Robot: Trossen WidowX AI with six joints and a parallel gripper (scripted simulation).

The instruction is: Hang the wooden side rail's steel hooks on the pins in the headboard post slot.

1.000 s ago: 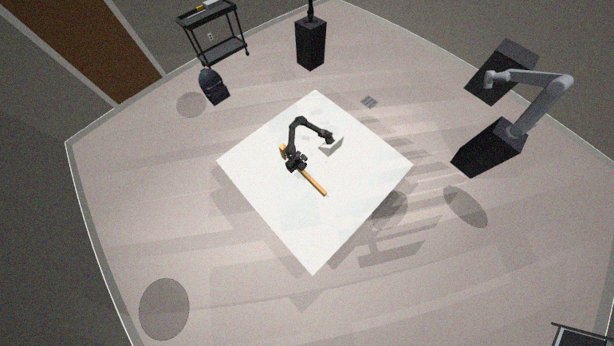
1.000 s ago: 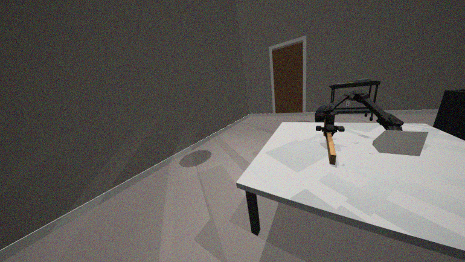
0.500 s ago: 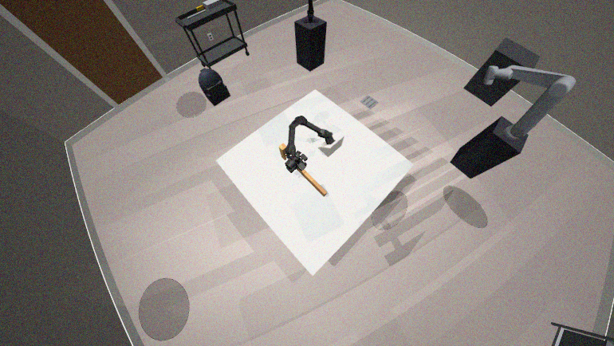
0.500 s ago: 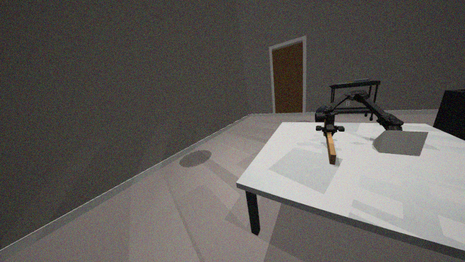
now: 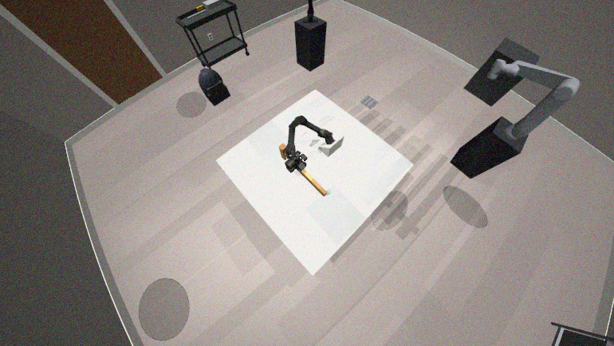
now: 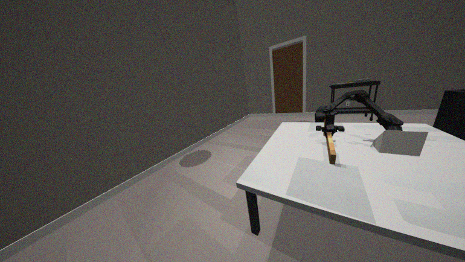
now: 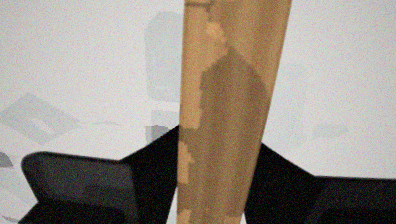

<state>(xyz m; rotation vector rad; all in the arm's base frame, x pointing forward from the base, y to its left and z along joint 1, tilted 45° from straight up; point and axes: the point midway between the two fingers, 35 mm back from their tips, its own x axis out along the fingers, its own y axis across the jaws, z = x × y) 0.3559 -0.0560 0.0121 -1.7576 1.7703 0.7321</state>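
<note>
Now: the headboard post 17 cm to the right of my gripper tip and 4 cm above it.
</note>
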